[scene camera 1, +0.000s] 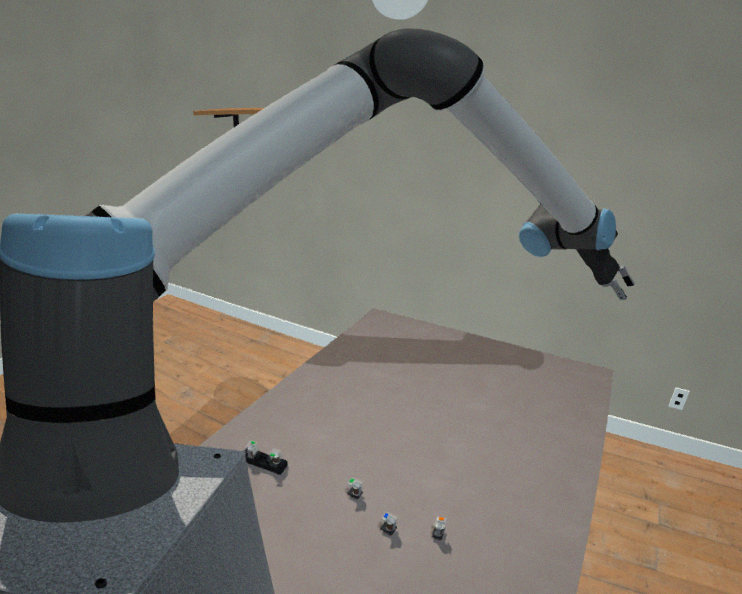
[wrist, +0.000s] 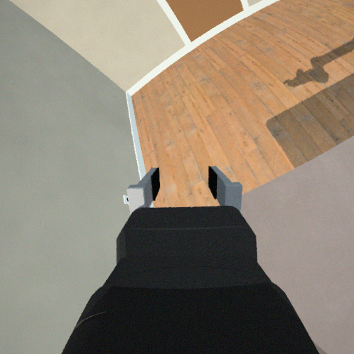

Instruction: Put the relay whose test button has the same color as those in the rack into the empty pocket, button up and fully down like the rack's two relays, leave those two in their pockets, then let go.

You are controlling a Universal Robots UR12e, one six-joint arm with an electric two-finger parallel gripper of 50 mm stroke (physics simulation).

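Frame: origin at the arm's base, x back, y right, z up, level; millimetres.
Where they show: gripper, between the fingertips: (scene camera 1: 627,292); arm's base, origin of its link: (scene camera 1: 90,475).
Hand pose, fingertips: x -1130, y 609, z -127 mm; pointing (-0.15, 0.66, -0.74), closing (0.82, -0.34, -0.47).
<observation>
Each offset is from my fingertips to the top centre of the thing. Level surfaces: height alone.
The black rack @[dx +671, dy -756, dz -299 mm] (scene camera 1: 266,467) lies at the table's near left, beside the robot's pedestal. One green-button relay @[dx +673, dy -788, dz -274 mm] (scene camera 1: 251,449) is at its left end, and another green-button relay @[dx +669, dy -724, dz -274 mm] (scene camera 1: 275,458) is further right; the empty pocket is too small to make out surely. Right of the rack, a loose relay with a green button @[dx +665, dy -522, dz -278 mm] (scene camera 1: 355,489) stands on the table. A blue-button relay @[dx +723, dy -419, dz -278 mm] (scene camera 1: 388,525) and an orange-button relay @[dx +694, dy -322, dz -278 mm] (scene camera 1: 439,528) stand further right and nearer the camera. My gripper (scene camera 1: 626,289) (wrist: 183,176) is open and empty, high up beyond the table's far right, far from all relays.
The mauve table top @[dz -322 mm] (scene camera 1: 482,433) carries the rack and relays. The grey pedestal (scene camera 1: 204,526) stands against its left side. A wall with a power outlet (scene camera 1: 678,398) is behind it. The wrist view shows wooden floor (wrist: 200,115), walls and the table's edge.
</observation>
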